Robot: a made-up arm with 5 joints. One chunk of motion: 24 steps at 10 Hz.
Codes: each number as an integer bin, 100 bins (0 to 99) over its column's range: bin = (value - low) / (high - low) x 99, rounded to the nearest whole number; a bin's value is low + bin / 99 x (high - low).
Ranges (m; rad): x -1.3..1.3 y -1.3..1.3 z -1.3..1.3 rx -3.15..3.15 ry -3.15..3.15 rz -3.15..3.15
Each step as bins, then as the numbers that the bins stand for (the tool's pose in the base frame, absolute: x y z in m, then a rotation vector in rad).
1 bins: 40 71 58 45 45 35
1 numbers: -0.2495 0.5646 0.2232 -0.2864 -0.2864 -0.9227
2 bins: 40 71 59 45 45 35
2 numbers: -0.2495 0.5646 0.2495 -0.2864 -0.2864 -0.9227
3 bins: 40 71 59 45 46 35
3 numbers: -0.2495 0.5646 0.2495 -0.2864 -0.2227 -0.9227
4 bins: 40 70 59 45 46 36
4 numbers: -0.2495 0.5384 0.2495 -0.2864 -0.2227 -0.8591
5 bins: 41 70 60 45 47 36
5 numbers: -0.2232 0.5384 0.2758 -0.2864 -0.1591 -0.8591
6 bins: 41 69 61 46 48 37
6 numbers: -0.2232 0.5121 0.3020 -0.2227 -0.0955 -0.7955
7 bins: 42 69 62 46 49 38
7 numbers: -0.1970 0.5121 0.3283 -0.2227 -0.0318 -0.7318
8 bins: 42 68 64 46 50 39
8 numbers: -0.1970 0.4859 0.3808 -0.2227 0.0318 -0.6682
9 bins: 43 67 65 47 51 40
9 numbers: -0.1707 0.4596 0.4071 -0.1591 0.0955 -0.6045
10 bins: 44 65 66 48 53 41
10 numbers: -0.1444 0.4071 0.4333 -0.0955 0.2227 -0.5409
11 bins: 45 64 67 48 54 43
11 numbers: -0.1182 0.3808 0.4596 -0.0955 0.2864 -0.4136
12 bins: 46 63 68 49 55 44
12 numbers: -0.0919 0.3545 0.4859 -0.0318 0.3500 -0.3500
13 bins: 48 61 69 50 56 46
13 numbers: -0.0394 0.3020 0.5121 0.0318 0.4136 -0.2227
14 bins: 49 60 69 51 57 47
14 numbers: -0.0131 0.2758 0.5121 0.0955 0.4773 -0.1591
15 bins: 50 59 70 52 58 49
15 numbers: 0.0131 0.2495 0.5384 0.1591 0.5409 -0.0318
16 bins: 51 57 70 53 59 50
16 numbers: 0.0394 0.1970 0.5384 0.2227 0.6045 0.0318
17 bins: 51 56 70 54 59 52
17 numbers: 0.0394 0.1707 0.5384 0.2864 0.6045 0.1591
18 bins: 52 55 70 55 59 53
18 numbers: 0.0657 0.1444 0.5384 0.3500 0.6045 0.2227
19 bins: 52 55 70 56 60 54
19 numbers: 0.0657 0.1444 0.5384 0.4136 0.6682 0.2864
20 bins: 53 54 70 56 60 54
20 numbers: 0.0919 0.1182 0.5384 0.4136 0.6682 0.2864
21 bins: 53 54 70 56 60 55
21 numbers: 0.0919 0.1182 0.5384 0.4136 0.6682 0.3500
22 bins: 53 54 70 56 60 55
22 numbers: 0.0919 0.1182 0.5384 0.4136 0.6682 0.3500
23 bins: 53 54 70 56 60 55
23 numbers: 0.0919 0.1182 0.5384 0.4136 0.6682 0.3500
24 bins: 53 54 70 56 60 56
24 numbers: 0.0919 0.1182 0.5384 0.4136 0.6682 0.4136
